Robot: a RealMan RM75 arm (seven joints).
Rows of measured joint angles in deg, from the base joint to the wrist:
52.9 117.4 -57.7 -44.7 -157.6 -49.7 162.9
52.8 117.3 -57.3 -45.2 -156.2 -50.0 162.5
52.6 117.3 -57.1 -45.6 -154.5 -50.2 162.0
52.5 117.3 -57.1 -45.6 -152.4 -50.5 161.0
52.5 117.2 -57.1 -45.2 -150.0 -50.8 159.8
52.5 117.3 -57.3 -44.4 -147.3 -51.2 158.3
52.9 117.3 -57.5 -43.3 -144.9 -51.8 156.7
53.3 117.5 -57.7 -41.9 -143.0 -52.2 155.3
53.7 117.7 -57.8 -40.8 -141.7 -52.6 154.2
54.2 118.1 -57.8 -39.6 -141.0 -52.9 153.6
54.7 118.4 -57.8 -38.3 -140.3 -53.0 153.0
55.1 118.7 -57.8 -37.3 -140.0 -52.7 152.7
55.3 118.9 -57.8 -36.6 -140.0 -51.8 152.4
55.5 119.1 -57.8 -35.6 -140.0 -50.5 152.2
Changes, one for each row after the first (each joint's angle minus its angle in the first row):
-0.1 -0.1 0.4 -0.5 1.4 -0.3 -0.4
-0.3 -0.1 0.6 -0.9 3.1 -0.5 -0.9
-0.4 -0.1 0.6 -0.9 5.2 -0.8 -1.9
-0.4 -0.2 0.6 -0.5 7.6 -1.1 -3.1
-0.4 -0.1 0.4 0.3 10.3 -1.5 -4.6
0.0 -0.1 0.2 1.4 12.7 -2.1 -6.2
0.4 0.1 0.0 2.8 14.6 -2.5 -7.6
0.8 0.3 -0.1 3.9 15.9 -2.9 -8.7
1.3 0.7 -0.1 5.1 16.6 -3.2 -9.3
1.8 1.0 -0.1 6.4 17.3 -3.3 -9.9
2.2 1.3 -0.1 7.4 17.6 -3.0 -10.2
2.4 1.5 -0.1 8.1 17.6 -2.1 -10.5
2.6 1.7 -0.1 9.1 17.6 -0.8 -10.7

